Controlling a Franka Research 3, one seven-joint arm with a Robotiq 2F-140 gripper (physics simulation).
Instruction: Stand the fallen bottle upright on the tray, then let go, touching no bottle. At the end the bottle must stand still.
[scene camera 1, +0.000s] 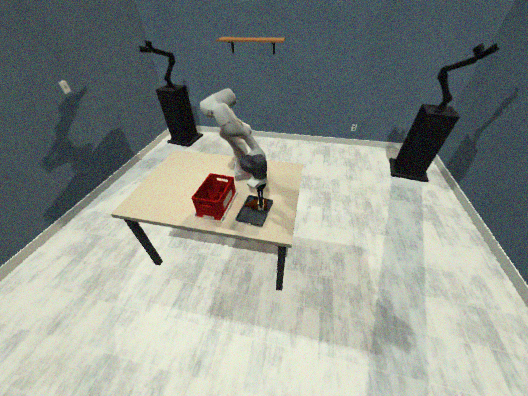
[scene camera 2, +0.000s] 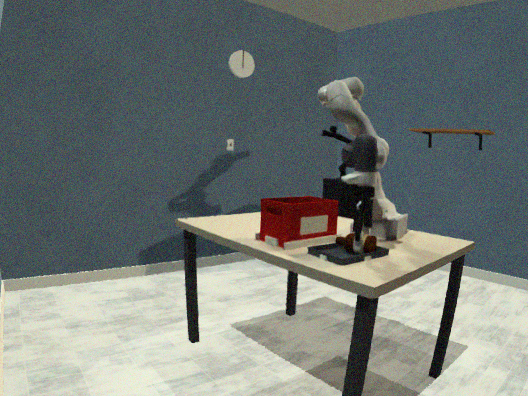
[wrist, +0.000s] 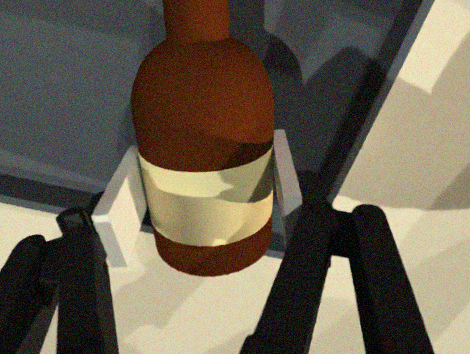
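Note:
The brown bottle with a cream label (scene camera 1: 254, 203) (scene camera 2: 369, 244) (wrist: 202, 110) lies on its side on the dark tray (scene camera 1: 247, 217) (scene camera 2: 326, 251) (wrist: 60, 90). In scene camera 2 its neck points left, towards the red crate. My gripper (scene camera 1: 260, 205) (scene camera 2: 358, 243) (wrist: 209, 159) reaches down over the tray and is shut on the bottle. In the wrist view its two pale pads stand against both sides of the body, around the label. The bottle's base end reaches past the tray's rim in that view. The neck's tip is cut off at the top.
A red crate (scene camera 1: 210, 207) (scene camera 2: 276, 225) stands on the wooden table (scene camera 1: 172, 172) (scene camera 2: 415, 260), left of the tray in both scene views. The tray is close to the table's front edge. Two black pedestals (scene camera 1: 178, 115) (scene camera 1: 425, 140) with small arms stand behind the table.

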